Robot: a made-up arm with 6 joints. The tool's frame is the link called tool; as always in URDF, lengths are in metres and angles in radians. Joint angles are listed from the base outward.
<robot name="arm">
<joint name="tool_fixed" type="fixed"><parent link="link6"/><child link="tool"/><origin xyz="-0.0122 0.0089 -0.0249" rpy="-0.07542 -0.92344 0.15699"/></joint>
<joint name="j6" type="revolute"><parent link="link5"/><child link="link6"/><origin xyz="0.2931 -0.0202 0.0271"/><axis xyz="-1 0 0"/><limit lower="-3.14" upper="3.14"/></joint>
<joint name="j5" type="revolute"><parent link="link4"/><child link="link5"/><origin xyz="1.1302 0.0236 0.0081"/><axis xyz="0 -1 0"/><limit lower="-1.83" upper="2.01"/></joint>
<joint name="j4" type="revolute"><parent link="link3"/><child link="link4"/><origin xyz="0.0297 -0.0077 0.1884"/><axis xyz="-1 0 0"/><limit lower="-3.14" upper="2.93"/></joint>
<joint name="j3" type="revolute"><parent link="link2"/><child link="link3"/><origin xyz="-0.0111 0.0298 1.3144"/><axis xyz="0 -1 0"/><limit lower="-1.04" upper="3.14"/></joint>
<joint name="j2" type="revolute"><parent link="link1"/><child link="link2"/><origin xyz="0.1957 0.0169 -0.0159"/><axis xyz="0 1 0"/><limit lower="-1.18" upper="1.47"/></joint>
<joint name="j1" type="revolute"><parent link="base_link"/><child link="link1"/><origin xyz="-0.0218 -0.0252 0.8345"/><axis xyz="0 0 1"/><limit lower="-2.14" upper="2.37"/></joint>
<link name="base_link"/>
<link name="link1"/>
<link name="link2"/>
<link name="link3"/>
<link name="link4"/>
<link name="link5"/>
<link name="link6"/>
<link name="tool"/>
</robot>
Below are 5 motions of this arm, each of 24 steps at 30 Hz.
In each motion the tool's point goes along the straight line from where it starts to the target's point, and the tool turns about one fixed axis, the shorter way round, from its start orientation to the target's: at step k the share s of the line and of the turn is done. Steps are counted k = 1, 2, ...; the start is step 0. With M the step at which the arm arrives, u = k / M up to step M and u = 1 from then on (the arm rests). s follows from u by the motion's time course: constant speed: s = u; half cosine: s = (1 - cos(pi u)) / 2; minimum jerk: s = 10 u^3 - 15 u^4 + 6 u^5.
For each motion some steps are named. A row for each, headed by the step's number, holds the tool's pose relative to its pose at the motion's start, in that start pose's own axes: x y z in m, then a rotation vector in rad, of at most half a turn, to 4 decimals.
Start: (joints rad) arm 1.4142 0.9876 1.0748 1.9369 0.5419 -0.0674
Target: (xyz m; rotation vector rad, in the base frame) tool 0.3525 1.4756 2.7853 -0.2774 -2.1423 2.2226
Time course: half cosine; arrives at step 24
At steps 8, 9, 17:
8: -0.2040 -0.1948 0.2606 0.0086 -0.0344 -0.0737
9: -0.2519 -0.2405 0.3217 0.0106 -0.0424 -0.0910
17: -0.6564 -0.6267 0.8384 0.0277 -0.1106 -0.2372

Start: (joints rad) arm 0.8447 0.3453 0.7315 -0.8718 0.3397 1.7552
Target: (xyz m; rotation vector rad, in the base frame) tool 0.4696 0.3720 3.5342 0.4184 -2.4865 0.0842
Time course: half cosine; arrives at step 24
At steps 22, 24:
22: 0.0624 -1.0773 0.8795 -0.1836 -0.9004 -0.7433
24: 0.0635 -1.0959 0.8947 -0.1868 -0.9160 -0.7562

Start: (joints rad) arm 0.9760 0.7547 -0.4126 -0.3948 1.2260 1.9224
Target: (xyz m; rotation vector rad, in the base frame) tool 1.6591 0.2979 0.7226 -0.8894 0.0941 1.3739
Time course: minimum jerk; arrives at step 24
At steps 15, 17, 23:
15: -0.8480 0.3193 -0.3898 0.8140 0.2571 0.1671
17: -0.9919 0.3735 -0.4559 0.9521 0.3008 0.1954
23: -1.1692 0.4402 -0.5374 1.1224 0.3545 0.2303

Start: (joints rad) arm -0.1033 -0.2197 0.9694 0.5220 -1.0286 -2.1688
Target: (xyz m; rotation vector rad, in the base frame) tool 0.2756 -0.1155 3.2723 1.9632 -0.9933 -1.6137
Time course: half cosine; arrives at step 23
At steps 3, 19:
3: -0.0001 -0.0011 0.0050 -0.0043 -0.0111 -0.0236
19: -0.0032 -0.0245 0.1109 -0.0971 -0.2485 -0.5282

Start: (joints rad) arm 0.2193 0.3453 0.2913 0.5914 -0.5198 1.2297
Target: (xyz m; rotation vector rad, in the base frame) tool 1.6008 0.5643 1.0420 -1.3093 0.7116 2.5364
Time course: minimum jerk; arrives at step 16
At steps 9, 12, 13, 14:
9: 0.3511 0.5865 0.0960 -0.0268 -0.2010 0.8270
12: 0.5110 0.8535 0.1398 -0.0390 -0.2926 1.2037
13: 0.5422 0.9057 0.1483 -0.0413 -0.3104 1.2772
14: 0.5608 0.9368 0.1534 -0.0428 -0.3211 1.3211

